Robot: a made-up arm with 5 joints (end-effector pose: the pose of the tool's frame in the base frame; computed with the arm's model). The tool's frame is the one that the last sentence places. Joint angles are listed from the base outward.
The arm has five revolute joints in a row. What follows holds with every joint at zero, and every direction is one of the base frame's.
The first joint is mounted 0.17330 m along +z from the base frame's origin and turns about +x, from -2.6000 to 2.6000 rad.
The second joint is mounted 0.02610 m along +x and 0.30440 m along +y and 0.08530 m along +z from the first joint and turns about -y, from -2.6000 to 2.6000 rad.
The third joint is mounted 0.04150 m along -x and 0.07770 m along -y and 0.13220 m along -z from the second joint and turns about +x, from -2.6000 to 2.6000 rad.
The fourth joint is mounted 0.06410 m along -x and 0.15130 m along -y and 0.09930 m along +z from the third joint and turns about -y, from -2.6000 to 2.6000 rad.
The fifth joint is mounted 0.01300 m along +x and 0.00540 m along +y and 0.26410 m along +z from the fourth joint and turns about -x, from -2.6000 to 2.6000 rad.
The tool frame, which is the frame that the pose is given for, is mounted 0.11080 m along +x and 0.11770 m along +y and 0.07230 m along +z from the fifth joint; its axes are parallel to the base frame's.
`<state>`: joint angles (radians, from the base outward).
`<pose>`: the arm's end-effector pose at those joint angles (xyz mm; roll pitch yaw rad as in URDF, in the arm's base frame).
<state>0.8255 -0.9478 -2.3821 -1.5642 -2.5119</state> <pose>190.0 287.4 475.1 0.3425 0.2246 -0.9172</pose>
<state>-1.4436 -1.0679 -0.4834 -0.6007 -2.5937</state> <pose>287.6 73.9 92.1 0.6088 -0.1387 -1.6121</pose>
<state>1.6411 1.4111 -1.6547 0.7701 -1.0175</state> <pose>5.5 161.5 897.9 0.9227 -0.6983 -1.3446</pose>
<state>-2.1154 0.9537 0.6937 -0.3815 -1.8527</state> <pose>104.4 283.4 247.1 0.4410 0.5351 0.4607</pose>
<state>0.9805 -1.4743 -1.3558 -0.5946 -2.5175</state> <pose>239.5 269.9 494.8 2.8417 1.1681 1.6708</pose>
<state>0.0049 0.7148 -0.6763 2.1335 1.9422</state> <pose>-217.8 217.3 113.4 1.6936 -0.1517 2.5773</pose>
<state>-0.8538 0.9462 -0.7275 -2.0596 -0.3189</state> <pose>309.0 102.6 180.2 -0.6426 0.0612 -1.3070</pose>
